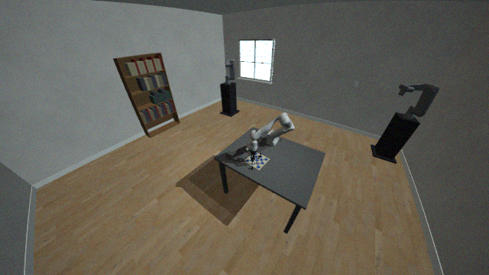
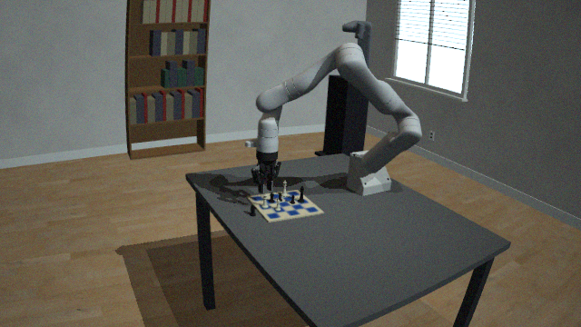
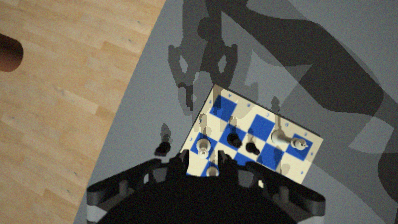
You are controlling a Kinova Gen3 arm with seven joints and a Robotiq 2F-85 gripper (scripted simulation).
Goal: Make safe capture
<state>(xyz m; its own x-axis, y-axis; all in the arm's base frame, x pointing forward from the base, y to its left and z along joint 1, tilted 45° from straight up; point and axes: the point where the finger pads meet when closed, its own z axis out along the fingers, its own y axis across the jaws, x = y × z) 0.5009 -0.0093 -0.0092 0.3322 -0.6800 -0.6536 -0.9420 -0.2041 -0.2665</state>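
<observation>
The blue-and-cream chessboard lies 80 mm below my hand, 80 mm behind it and 10 mm to the left of it. The rest, counted from my hand: tall white piece 120 mm behind, 60 mm to the right, 50 mm below.
</observation>
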